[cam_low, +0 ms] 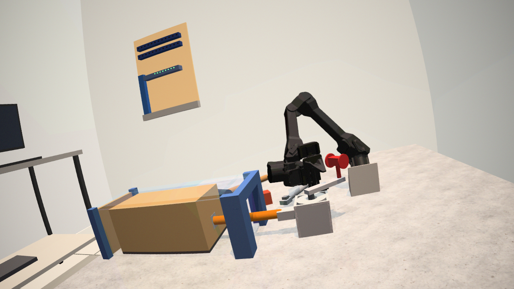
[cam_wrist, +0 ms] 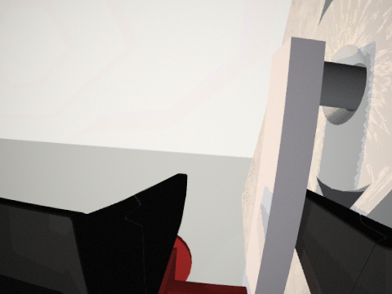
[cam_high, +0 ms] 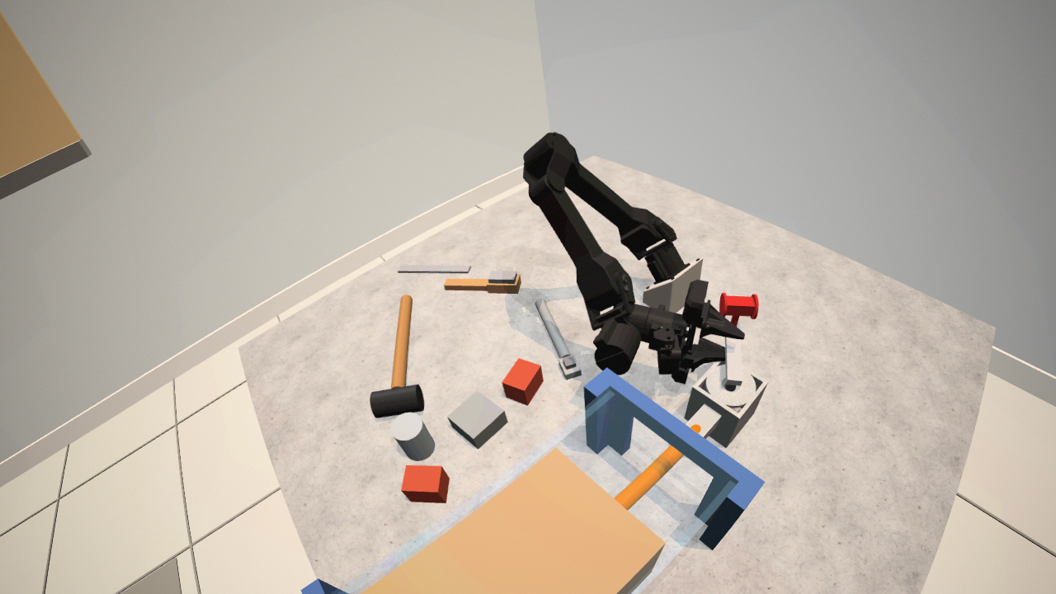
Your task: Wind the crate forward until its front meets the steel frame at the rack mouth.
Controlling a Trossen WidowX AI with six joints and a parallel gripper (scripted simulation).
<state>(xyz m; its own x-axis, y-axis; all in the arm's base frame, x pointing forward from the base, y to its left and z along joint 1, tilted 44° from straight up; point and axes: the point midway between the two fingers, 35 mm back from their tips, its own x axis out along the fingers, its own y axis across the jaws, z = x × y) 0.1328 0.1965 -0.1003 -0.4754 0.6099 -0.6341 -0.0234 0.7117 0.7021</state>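
My gripper tip is now 20 mm to the left of the crank handle, 10 mm past it and 10 mm above it. The rest, counted from my gripper tip: blue steel frame 200 mm ahead, 30 mm to the left, 20 mm below; red knob 40 mm to the right, 40 mm behind, 20 mm above; grey winch 90 mm below, 30 mm ahead, 10 mm to the left.
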